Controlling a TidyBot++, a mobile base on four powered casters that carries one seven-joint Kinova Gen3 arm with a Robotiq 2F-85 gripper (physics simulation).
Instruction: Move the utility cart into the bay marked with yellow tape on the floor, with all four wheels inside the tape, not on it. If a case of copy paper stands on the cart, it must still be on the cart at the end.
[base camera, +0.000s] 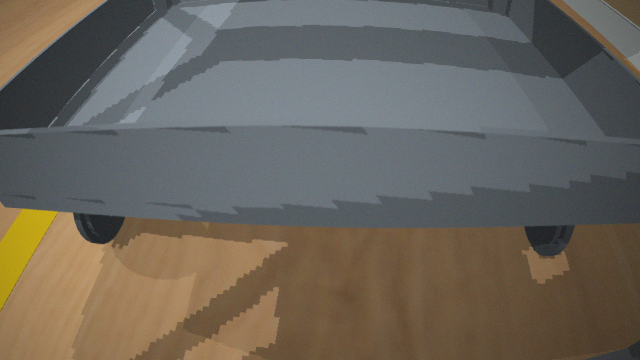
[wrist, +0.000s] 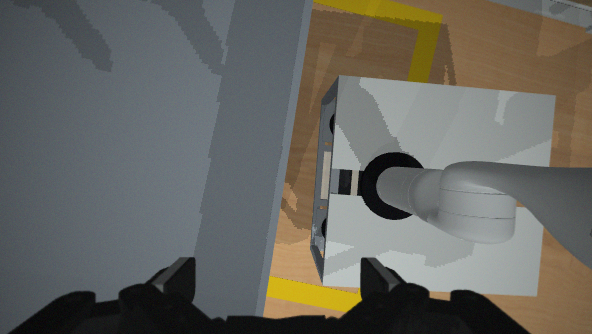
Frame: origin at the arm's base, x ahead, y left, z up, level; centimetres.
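Where they show: gripper, fingertip midpoint: (wrist: 278, 275); arm's base, link origin: (wrist: 395, 186).
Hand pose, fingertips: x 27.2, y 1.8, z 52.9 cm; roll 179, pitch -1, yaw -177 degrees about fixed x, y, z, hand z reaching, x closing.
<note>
Each offset is from my fingertips to the top centre of the thing.
The grey utility cart (base camera: 320, 172) (wrist: 125, 175) stands close in front of the base. In the base view its lower tray fills the top, with the near left wheel {dx +10.2, dy +22.6, dz -83.4 cm} (base camera: 99, 230) and near right wheel {dx +6.1, dy -27.4, dz -83.4 cm} (base camera: 549, 241) below. Yellow tape (base camera: 21, 250) (wrist: 425, 52) runs left of the near left wheel, with bare wood between them; the far wheels are hidden. No case of paper shows on the visible parts of the cart. My gripper (wrist: 278, 275) is open and empty, pointing down, with the cart's near edge showing between its fingers in the wrist view; its height above the cart is unclear.
My white base (wrist: 440, 270) covers part of the near tape line in the wrist view, with a narrow strip of floor between it and the cart's upper edge. A pale baseboard (base camera: 607, 22) (wrist: 560, 12) runs along the right side in the base view.
</note>
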